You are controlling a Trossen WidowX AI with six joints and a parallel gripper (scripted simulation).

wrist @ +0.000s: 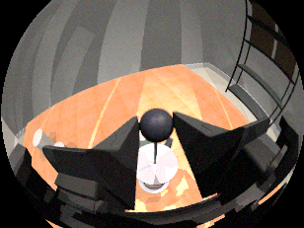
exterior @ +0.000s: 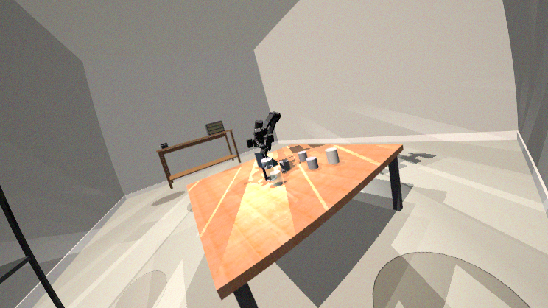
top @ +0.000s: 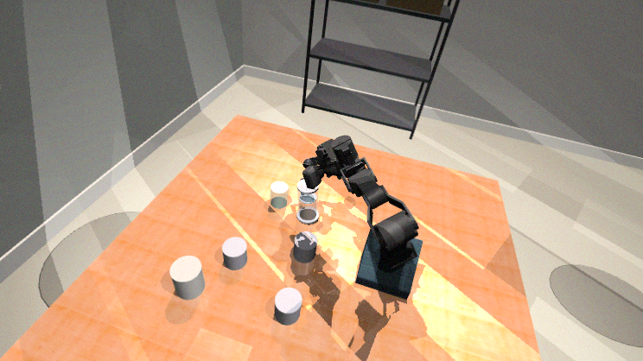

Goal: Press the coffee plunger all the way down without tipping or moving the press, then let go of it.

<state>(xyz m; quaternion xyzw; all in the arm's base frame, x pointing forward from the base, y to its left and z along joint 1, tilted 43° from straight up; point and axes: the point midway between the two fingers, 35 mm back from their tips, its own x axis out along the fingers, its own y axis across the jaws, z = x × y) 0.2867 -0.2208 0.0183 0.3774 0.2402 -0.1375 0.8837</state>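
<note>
My gripper tip is now 10 mm past the coffee press, 10 mm to the left of it and 120 mm above it.
</note>
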